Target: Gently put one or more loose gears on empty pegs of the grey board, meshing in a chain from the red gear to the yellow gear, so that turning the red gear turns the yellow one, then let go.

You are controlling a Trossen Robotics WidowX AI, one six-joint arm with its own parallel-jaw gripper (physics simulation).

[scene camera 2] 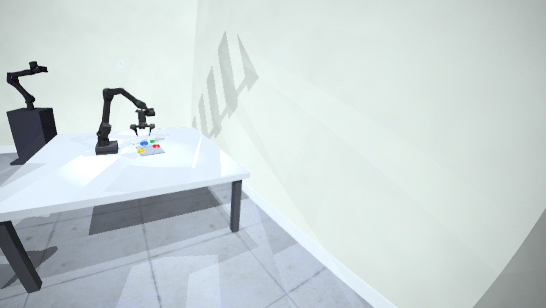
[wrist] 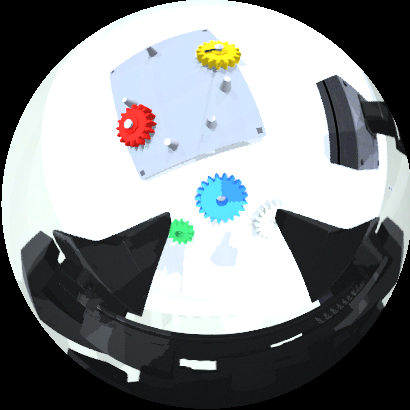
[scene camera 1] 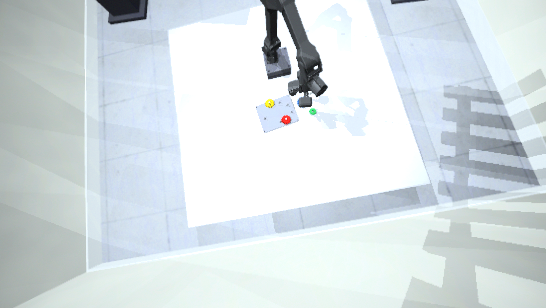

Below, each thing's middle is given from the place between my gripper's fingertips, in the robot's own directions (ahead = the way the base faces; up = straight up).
Labels:
Now: hand 60 mm above the blue gear (wrist: 234, 193) and 10 mm to the right of it. From my hand the other things lie so: grey board (scene camera 1: 274, 114): 150 mm to the right, 60 mm below, 50 mm ahead; red gear (wrist: 140, 115): 100 mm to the right, 100 mm ahead, 50 mm below; white gear (wrist: 264, 224): 80 mm behind, 60 mm below, 50 mm to the left.

